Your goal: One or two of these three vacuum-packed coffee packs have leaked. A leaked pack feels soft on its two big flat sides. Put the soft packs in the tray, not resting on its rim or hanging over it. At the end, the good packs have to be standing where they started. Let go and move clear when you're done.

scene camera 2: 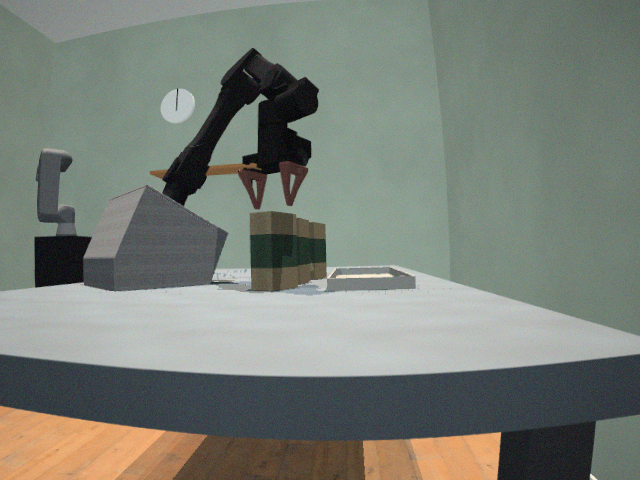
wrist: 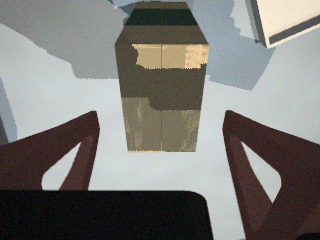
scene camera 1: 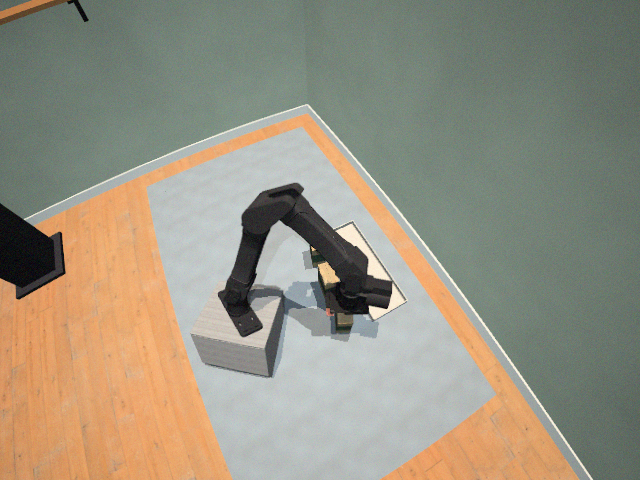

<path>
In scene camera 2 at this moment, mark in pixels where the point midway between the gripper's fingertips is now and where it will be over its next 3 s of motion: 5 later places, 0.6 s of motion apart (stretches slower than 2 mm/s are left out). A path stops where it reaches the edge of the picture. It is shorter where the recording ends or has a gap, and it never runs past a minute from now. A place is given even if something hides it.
My gripper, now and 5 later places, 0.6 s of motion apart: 272, 207; 273, 215; 274, 230; 273, 223; 273, 206; 282, 204
</path>
